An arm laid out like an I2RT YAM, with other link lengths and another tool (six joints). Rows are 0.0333 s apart.
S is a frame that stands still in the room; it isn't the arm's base.
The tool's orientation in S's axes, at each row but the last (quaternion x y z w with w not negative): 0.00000, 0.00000, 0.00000, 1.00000; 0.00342, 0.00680, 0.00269, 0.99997; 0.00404, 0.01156, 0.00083, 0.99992; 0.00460, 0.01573, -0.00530, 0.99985; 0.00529, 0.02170, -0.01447, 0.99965; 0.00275, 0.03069, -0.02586, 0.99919; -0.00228, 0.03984, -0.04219, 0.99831; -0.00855, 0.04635, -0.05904, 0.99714; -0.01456, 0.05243, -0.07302, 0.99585; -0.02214, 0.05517, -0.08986, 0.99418; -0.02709, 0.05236, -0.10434, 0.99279; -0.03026, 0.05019, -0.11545, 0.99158; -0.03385, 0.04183, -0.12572, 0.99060
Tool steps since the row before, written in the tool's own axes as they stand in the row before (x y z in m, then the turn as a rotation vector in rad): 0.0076, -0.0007, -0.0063, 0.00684, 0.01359, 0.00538; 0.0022, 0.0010, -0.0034, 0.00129, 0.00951, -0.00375; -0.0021, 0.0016, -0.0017, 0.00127, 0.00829, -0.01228; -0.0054, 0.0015, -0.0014, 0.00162, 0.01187, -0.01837; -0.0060, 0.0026, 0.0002, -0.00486, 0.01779, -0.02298; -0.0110, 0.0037, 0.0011, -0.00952, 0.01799, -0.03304; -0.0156, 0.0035, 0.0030, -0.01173, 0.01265, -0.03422; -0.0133, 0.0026, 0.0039, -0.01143, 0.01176, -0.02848; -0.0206, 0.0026, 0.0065, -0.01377, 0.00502, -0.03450; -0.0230, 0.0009, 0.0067, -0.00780, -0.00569, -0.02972; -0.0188, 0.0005, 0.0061, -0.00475, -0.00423, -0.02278; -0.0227, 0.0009, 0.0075, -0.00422, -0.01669, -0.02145; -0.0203, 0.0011, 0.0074, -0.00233, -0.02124, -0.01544
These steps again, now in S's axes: 0.0076, -0.0007, -0.0063, 0.00684, 0.01359, 0.00538; 0.0021, 0.0010, -0.0034, 0.00119, 0.00954, -0.00370; -0.0021, 0.0016, -0.0016, 0.00097, 0.00839, -0.01224; -0.0054, 0.0016, -0.0012, 0.00117, 0.01202, -0.01830; -0.0059, 0.0028, 0.0005, -0.00533, 0.01818, -0.02257; -0.0107, 0.0043, 0.0018, -0.01058, 0.01869, -0.03232; -0.0150, 0.0048, 0.0042, -0.01332, 0.01355, -0.03328; -0.0125, 0.0042, 0.0050, -0.01259, 0.01270, -0.02757; -0.0192, 0.0057, 0.0085, -0.01650, 0.00625, -0.03307; -0.0216, 0.0053, 0.0090, -0.01201, -0.00519, -0.02838; -0.0175, 0.0047, 0.0079, -0.00798, -0.00411, -0.02188; -0.0210, 0.0065, 0.0095, -0.01014, -0.01627, -0.01972; -0.0186, 0.0066, 0.0088, -0.00889, -0.02081, -0.01353
